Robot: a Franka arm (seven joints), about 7 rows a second.
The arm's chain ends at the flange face. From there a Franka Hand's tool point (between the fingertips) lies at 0.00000 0.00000 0.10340 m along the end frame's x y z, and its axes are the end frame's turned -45 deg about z.
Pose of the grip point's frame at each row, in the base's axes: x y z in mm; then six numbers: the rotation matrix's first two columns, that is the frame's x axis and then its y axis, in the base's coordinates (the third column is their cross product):
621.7, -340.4, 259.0, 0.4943, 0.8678, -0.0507, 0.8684, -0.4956, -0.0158
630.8, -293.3, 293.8, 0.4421, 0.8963, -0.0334, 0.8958, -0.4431, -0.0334
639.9, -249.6, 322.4, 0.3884, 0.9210, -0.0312, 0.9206, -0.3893, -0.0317
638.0, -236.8, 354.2, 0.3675, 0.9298, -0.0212, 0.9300, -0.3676, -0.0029
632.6, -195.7, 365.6, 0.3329, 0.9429, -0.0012, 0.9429, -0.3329, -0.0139
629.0, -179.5, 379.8, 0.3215, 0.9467, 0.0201, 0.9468, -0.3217, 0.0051
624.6, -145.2, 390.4, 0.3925, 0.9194, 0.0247, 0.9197, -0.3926, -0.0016
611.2, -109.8, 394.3, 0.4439, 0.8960, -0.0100, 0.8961, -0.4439, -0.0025
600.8, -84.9, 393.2, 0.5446, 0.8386, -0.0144, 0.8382, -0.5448, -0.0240
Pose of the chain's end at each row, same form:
625.7, -336.7, 362.3, 0.9636, 0.2632, -0.0470, 0.2645, -0.9641, 0.0247
635.4, -291.7, 397.1, 0.9460, 0.3205, -0.0472, 0.3208, -0.9471, 0.0000
644.2, -247.9, 425.7, 0.9256, 0.3760, -0.0445, 0.3763, -0.9265, -0.0004
639.1, -234.9, 457.6, 0.9175, 0.3975, -0.0170, 0.3977, -0.9174, 0.0129
634.0, -196.1, 469.0, 0.9021, 0.4313, -0.0107, 0.4313, -0.9021, -0.0090
627.8, -181.3, 483.2, 0.8968, 0.4419, 0.0178, 0.4422, -0.8969, -0.0106
623.7, -147.6, 493.8, 0.9279, 0.3725, 0.0163, 0.3728, -0.9277, -0.0186
611.9, -109.0, 497.7, 0.9475, 0.3197, -0.0088, 0.3198, -0.9475, 0.0053
603.7, -85.0, 496.6, 0.9778, 0.2077, -0.0272, 0.2076, -0.9782, -0.0068

